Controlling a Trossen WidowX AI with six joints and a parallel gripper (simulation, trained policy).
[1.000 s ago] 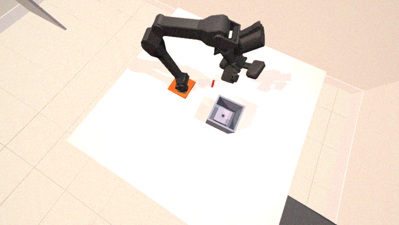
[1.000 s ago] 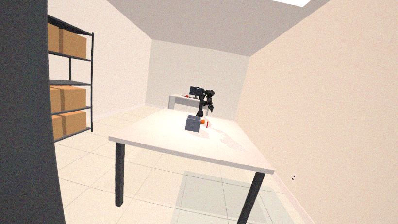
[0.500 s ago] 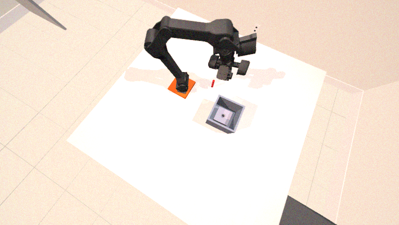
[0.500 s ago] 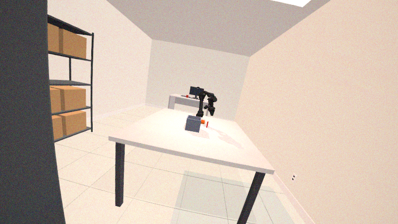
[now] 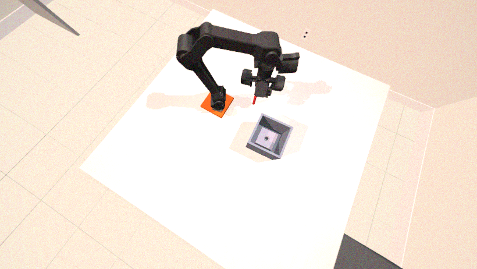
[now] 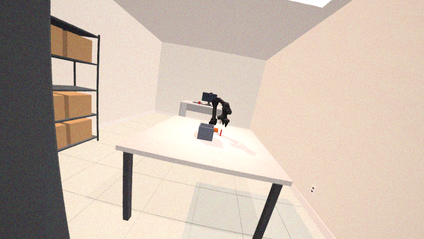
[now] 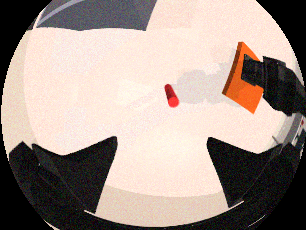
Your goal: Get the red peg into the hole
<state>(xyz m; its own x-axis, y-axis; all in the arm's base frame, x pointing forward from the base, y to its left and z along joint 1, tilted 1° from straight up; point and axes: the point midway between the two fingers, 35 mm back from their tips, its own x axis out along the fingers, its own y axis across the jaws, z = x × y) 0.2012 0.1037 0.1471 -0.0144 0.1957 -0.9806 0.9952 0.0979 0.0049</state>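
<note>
Now: the red peg 10 mm behind my gripper tip, 20 mm to the right of it and 90 mm below it. The rest, counted from my gripper tip: pale plate (110 mm ahead, 220 mm to the right, 90 mm below).
</note>
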